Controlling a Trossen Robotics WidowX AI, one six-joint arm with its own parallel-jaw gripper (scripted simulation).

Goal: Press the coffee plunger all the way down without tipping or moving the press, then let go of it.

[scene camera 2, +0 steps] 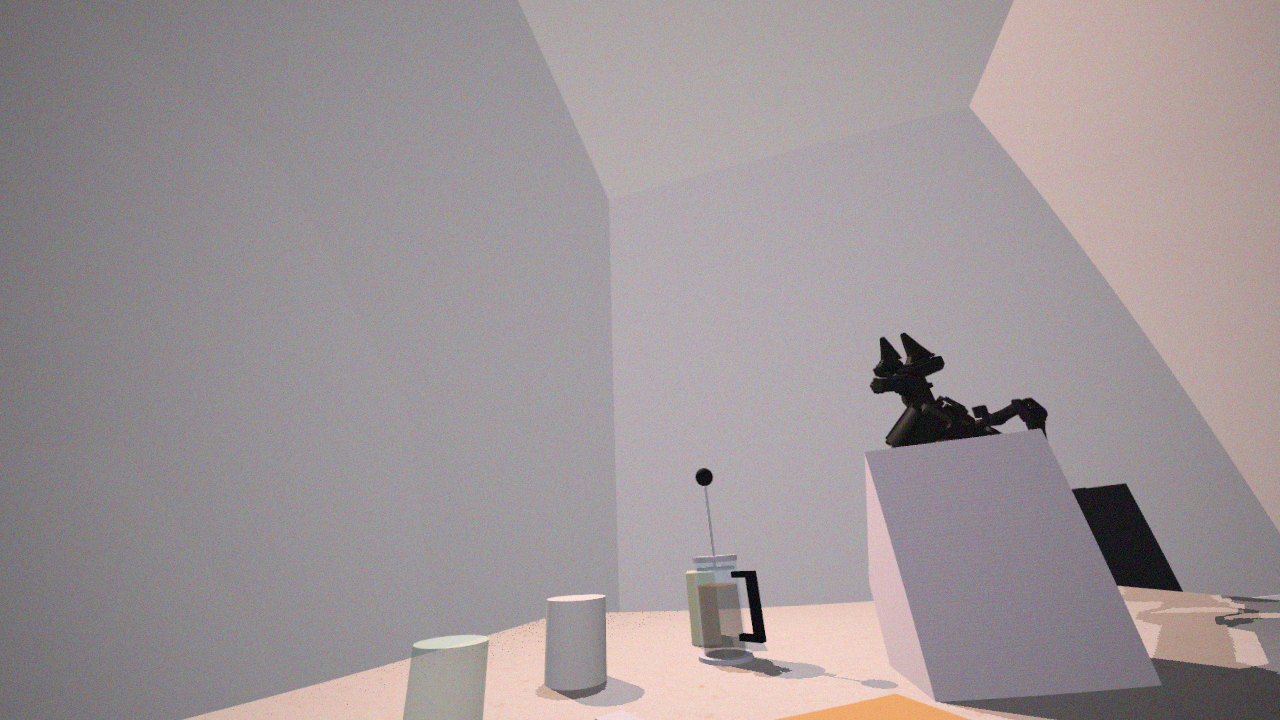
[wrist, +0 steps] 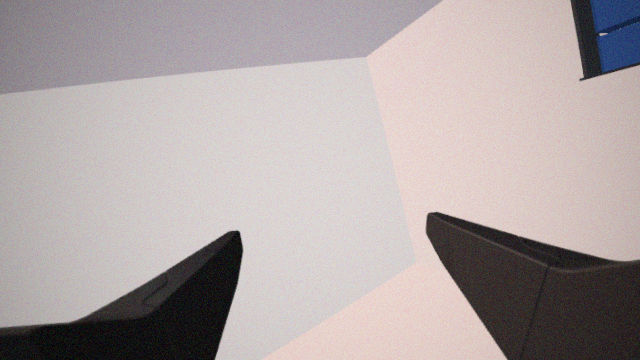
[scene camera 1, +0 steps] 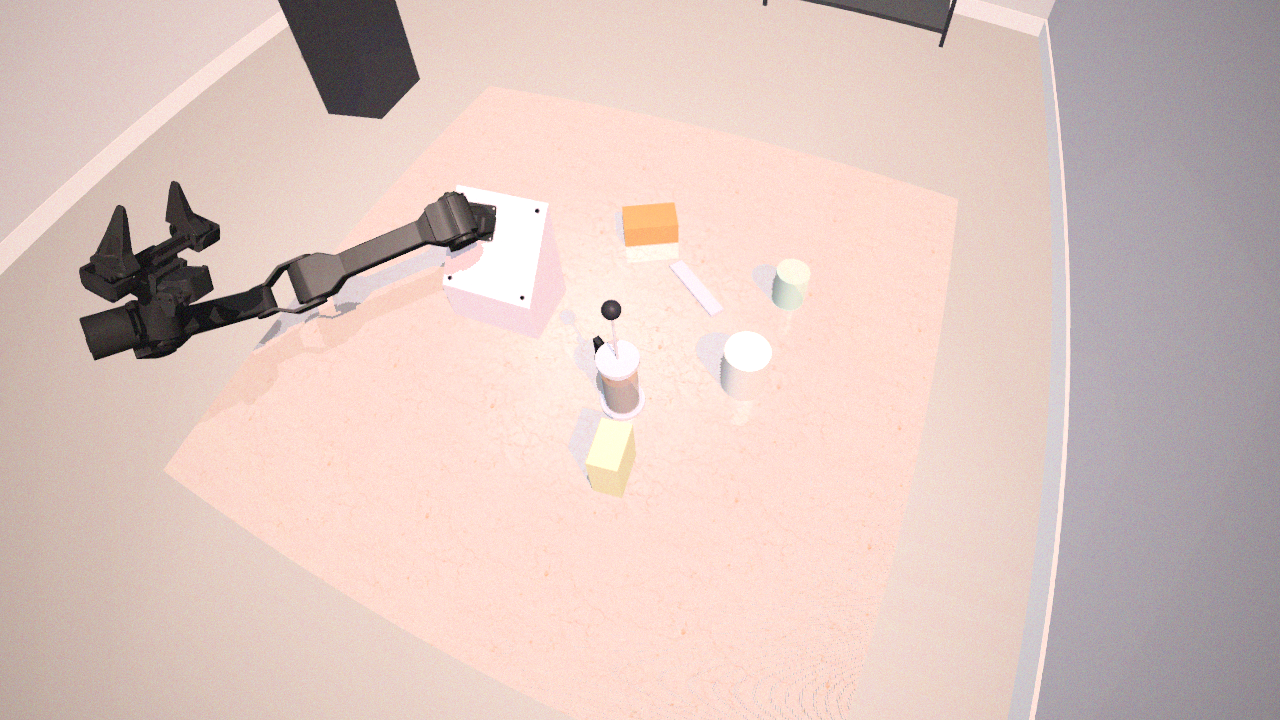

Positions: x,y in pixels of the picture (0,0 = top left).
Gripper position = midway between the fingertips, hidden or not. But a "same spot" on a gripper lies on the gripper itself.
Labels:
My gripper shows in scene camera 2 (891,335), in the wrist view and in scene camera 1. A glass coffee press shows in scene camera 2 (724,639) and in scene camera 1 (617,361); in the wrist view it is out of frame. The same spot on my gripper: (wrist: 525,292) is (scene camera 1: 180,215).

